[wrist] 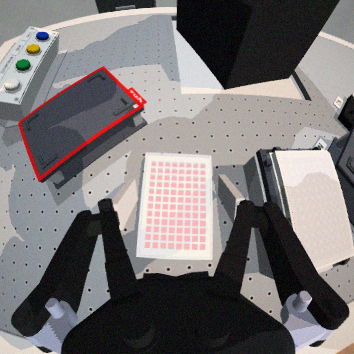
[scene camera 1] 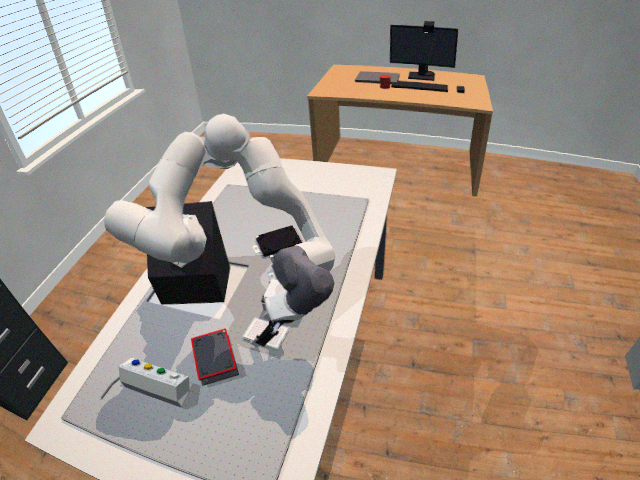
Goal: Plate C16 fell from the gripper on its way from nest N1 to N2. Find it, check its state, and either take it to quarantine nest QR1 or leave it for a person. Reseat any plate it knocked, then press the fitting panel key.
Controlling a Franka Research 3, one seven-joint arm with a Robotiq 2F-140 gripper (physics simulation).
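A white plate with a grid of pink wells lies flat on the perforated board, wells up. No label on it is readable. My gripper is open and empty above it, one finger beyond each long side. The red-rimmed nest holds no plate; its tag is too blurred to read surely. In the wrist view, a pale plate rests on a dark nest at the right; whether it is fully seated I cannot tell. The key panel has blue, yellow, green and white keys.
The black arm pedestal stands behind the nests. Another dark nest lies farther up the board, beside the arm. A second dark part shows at the wrist view's right edge. A wooden desk stands by the back wall.
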